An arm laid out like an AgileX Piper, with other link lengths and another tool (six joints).
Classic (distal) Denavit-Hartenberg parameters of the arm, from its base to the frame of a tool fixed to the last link. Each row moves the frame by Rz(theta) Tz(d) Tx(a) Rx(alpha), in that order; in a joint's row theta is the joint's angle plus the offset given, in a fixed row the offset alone. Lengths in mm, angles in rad.
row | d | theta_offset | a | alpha
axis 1 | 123.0 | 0.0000 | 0.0 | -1.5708
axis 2 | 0.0 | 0.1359 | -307.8 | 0.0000
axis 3 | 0.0 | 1.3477 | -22.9 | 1.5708
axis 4 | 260.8 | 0.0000 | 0.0 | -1.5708
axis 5 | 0.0 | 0.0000 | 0.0 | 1.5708
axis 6 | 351.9 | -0.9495 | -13.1 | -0.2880
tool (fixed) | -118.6 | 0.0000 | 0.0 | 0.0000
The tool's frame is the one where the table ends.
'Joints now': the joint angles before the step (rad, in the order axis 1, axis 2, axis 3, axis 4, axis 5, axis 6). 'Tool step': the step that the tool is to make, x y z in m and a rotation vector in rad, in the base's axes. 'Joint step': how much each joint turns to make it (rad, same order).
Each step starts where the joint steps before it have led.
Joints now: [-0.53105 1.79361 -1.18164 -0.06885 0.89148 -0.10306]
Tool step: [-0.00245 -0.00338 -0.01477 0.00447 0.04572 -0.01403]
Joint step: [0.00349 0.04532 -0.01501 -0.02652 0.01342 0.03054]
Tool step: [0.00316 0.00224 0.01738 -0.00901 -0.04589 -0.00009]
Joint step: [0.00001 -0.04589 0.00583 0.01902 -0.00477 -0.00935]
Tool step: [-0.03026 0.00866 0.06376 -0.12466 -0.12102 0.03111]
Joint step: [-0.00089 -0.26566 0.14625 -0.05330 -0.04855 -0.00418]
